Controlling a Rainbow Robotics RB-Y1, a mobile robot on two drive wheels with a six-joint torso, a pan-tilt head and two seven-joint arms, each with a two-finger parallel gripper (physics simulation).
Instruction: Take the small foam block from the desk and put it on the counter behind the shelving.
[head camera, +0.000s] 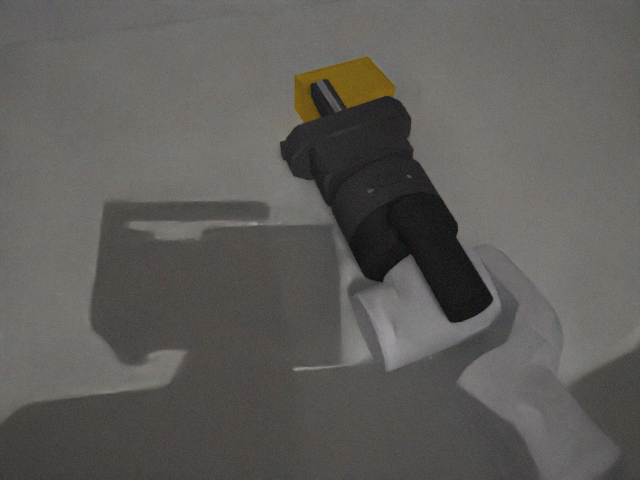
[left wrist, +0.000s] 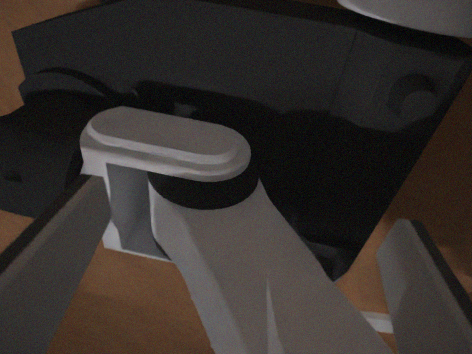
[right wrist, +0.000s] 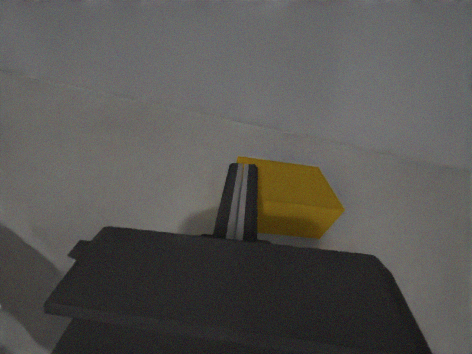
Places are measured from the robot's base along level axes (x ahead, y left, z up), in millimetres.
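Where they show: left gripper, between the fingertips: (left wrist: 246, 215); right gripper, between the fingertips: (head camera: 319, 87) (right wrist: 243, 173).
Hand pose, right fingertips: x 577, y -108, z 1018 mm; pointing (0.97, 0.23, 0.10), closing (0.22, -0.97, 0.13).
Note:
After its pixels a point has its place.
The foam block (head camera: 356, 80) @(x 614, y -155, z 996 mm) (right wrist: 295, 195) @(x 598, y -153, z 996 mm) is a yellow box on the pale grey desk top (head camera: 180, 129) @(x 609, y 37, z 951 mm) (right wrist: 100, 150) @(x 614, y 92, z 951 mm). My right gripper (head camera: 321, 82) @(x 577, y -108, z 1018 mm) (right wrist: 243, 173) @(x 577, y -108, z 1018 mm) is shut with its fingers pressed together and nothing between them. Its fingers overlap the block's left end in the head view and stand at the block's left side in the right wrist view. Whether they touch the block is not clear. My left gripper (left wrist: 246, 215) @(x -165, y 224, z 512 mm) is open, with its fingers wide apart at either side of the left wrist view. The counter and shelving do not show.
The robot's own white and dark body parts (left wrist: 225, 240) @(x -179, y 52, z 387 mm) fill the middle of the left wrist view, above a brown floor (left wrist: 130, 300) @(x -555, y -944, z 1 mm). A large shadow of the robot lies across the desk in the head view. A faint line crosses behind the block in the right wrist view.

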